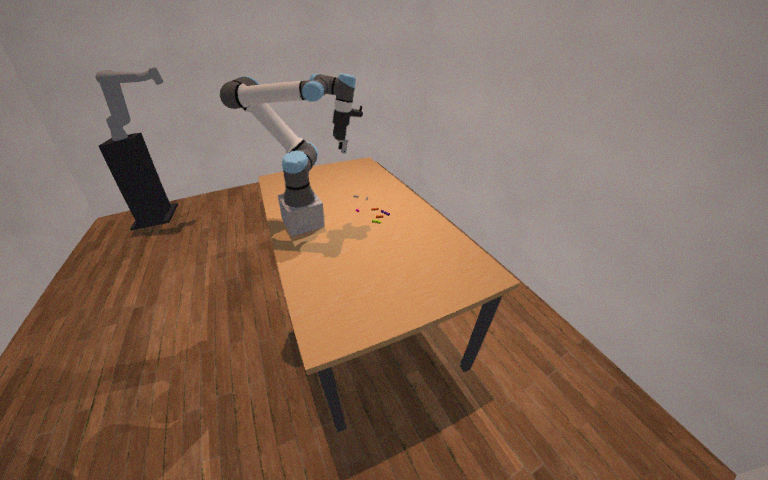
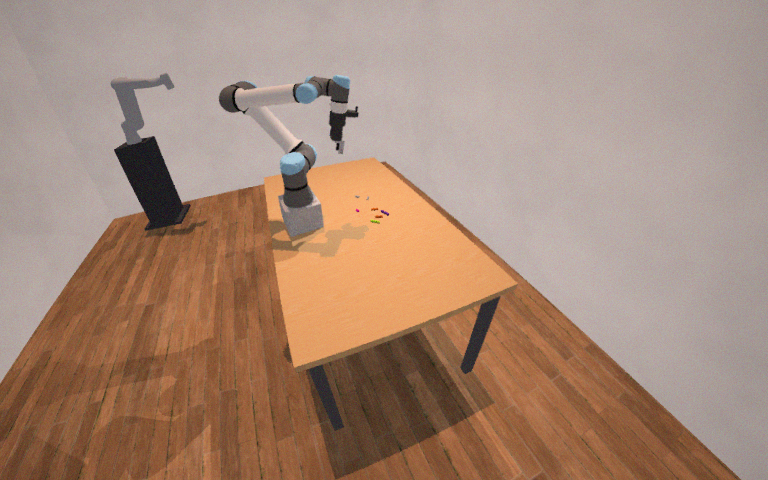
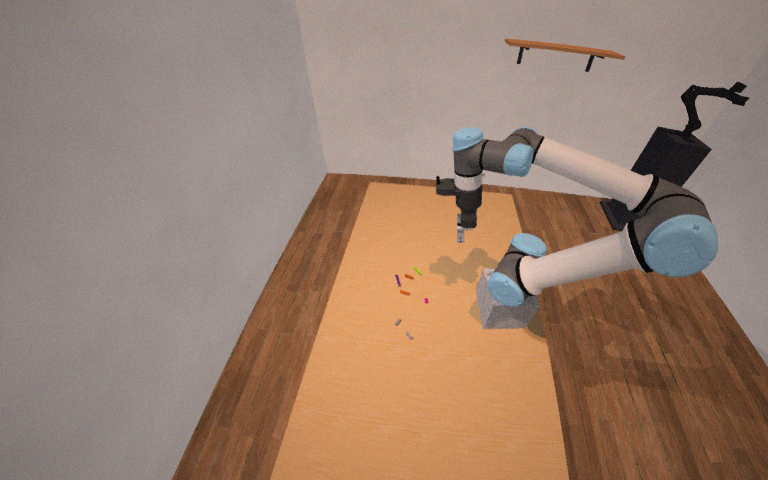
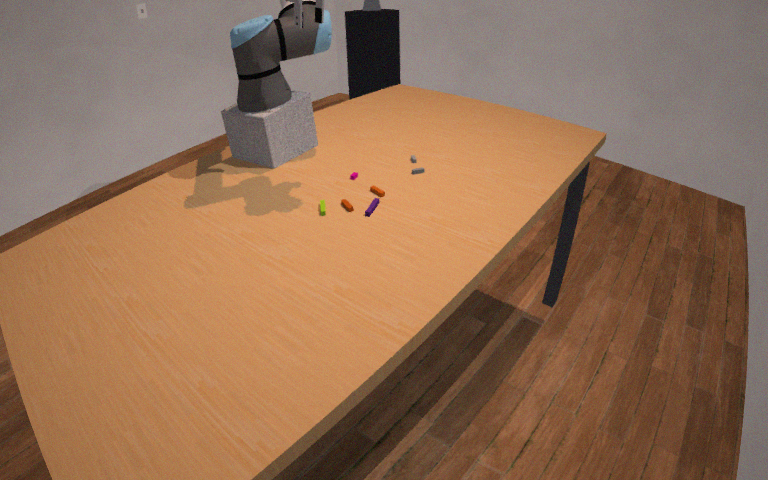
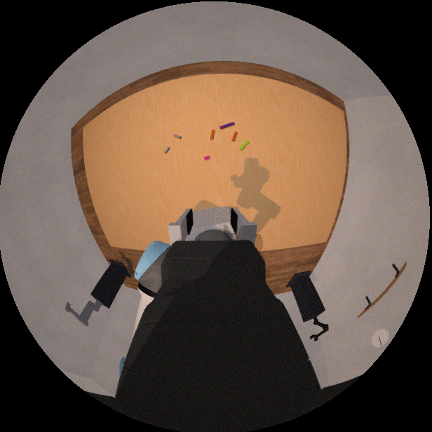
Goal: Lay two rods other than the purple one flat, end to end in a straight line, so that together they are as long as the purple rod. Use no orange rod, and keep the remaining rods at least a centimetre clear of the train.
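Frame: origin at the arm's base, x ahead, y right, z down, level; metres.
Seen in the pictures: gripper, between the fingertips: (image 1: 342, 151) (image 2: 339, 151) (image 3: 460, 236) (image 4: 309, 24); arm's base, origin of its link: (image 1: 299, 198) (image 2: 298, 199) (image 4: 264, 101).
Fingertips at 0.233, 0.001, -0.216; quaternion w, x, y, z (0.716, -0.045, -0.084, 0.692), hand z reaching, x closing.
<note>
Offsets run from my fingertips to a thing's middle, as dx, dy, dz. Level surfaces: height alone.
The purple rod {+0.215, +0.036, +0.367} (image 3: 398, 280) (image 4: 372, 207) (image 5: 227, 125) lies flat and is the longest. Two orange rods {+0.174, -0.020, +0.367} (image 4: 377, 191) {+0.171, +0.066, +0.367} (image 4: 347, 205) (image 5: 212, 134) (image 5: 235, 136) lie close to it. A lime green rod {+0.138, +0.106, +0.367} (image 3: 417, 271) (image 4: 322, 207) (image 5: 244, 145) lies beside the nearer orange one. A short magenta rod {+0.076, -0.040, +0.367} (image 3: 426, 300) (image 4: 353, 176) (image 5: 207, 158) lies nearer the robot base. Two short grey rods {+0.172, -0.162, +0.367} (image 4: 417, 170) {+0.117, -0.209, +0.367} (image 4: 413, 159) (image 5: 177, 136) (image 5: 167, 150) lie apart at the other side. All rods are separate. My gripper (image 5: 211, 215) is open and empty, high above the table.
The rods lie on a wooden table {dz +0.371} (image 1: 396, 283) (image 4: 226, 316). The robot's grey base block (image 1: 303, 217) (image 4: 271, 133) stands on it near one long edge. The arm's shadow falls beside the lime rod. A black pedestal (image 1: 138, 181) with another arm stands off the table.
</note>
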